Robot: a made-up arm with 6 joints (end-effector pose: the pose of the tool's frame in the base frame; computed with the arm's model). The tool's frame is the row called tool.
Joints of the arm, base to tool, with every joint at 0 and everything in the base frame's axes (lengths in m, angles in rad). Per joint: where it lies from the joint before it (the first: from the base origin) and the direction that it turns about. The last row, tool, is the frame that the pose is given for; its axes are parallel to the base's.
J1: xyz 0 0 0.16 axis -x
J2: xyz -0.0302 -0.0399 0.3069 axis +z
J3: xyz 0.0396 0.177 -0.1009 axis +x
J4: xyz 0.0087 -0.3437 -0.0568 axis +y
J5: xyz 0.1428 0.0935 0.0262 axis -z
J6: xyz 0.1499 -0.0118 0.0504 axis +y
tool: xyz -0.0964 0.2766 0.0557
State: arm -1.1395 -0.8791 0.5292 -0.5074 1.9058 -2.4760
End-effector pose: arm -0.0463 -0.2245 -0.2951 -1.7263 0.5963 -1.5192
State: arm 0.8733 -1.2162 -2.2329 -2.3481 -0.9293 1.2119
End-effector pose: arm -0.0482 0.2528 0.2844 2.4147 -1.0581 -0.5981
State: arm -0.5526 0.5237 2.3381 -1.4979 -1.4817 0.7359
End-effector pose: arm -0.3356 0.0525 0.4658 1.5484 -0.6243 0.0143
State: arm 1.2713 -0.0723 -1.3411 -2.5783 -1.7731 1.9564
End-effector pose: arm 0.0722 0.1610 0.3633 1.8517 1.2650 -0.0887
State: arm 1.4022 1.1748 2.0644 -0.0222 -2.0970 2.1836
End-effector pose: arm -0.2801 0.0104 0.2794 -0.8217 1.2334 2.3311
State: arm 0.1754 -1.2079 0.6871 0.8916 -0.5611 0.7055
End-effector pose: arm 0.2597 -0.1577 0.4045 0.9529 0.6742 0.0490
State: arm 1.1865 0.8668 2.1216 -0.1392 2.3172 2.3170
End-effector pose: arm -0.2374 -0.1866 -0.3378 -1.6963 -1.1876 1.2153
